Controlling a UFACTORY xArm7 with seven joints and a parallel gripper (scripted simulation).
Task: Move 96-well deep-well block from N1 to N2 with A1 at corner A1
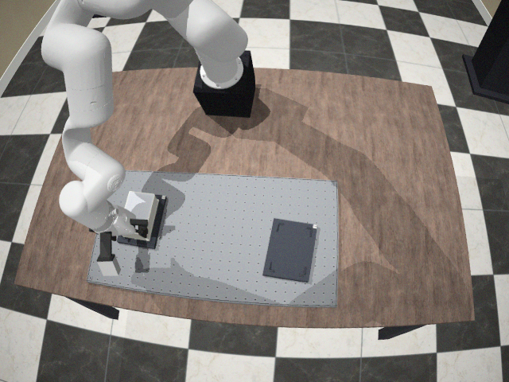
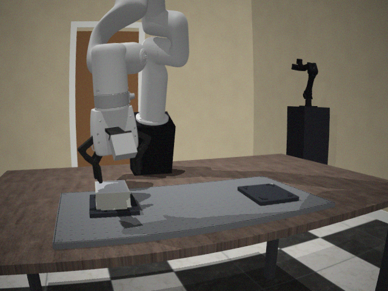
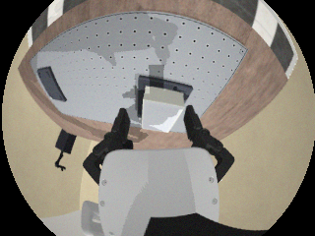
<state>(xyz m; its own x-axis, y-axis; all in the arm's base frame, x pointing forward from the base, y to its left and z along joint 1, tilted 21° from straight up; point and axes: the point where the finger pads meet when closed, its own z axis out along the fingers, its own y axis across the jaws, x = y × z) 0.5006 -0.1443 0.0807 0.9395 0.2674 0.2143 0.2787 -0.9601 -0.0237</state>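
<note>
Now: hand 80 mm past the 96-well deep-well block, 20 mm to the left of it and 70 mm above it. The rest, counted from my hand: plate nest N2: 70 mm behind, 410 mm to the left, 100 mm below; plate nest N1: 80 mm behind, 20 mm to the right, 100 mm below.
</note>
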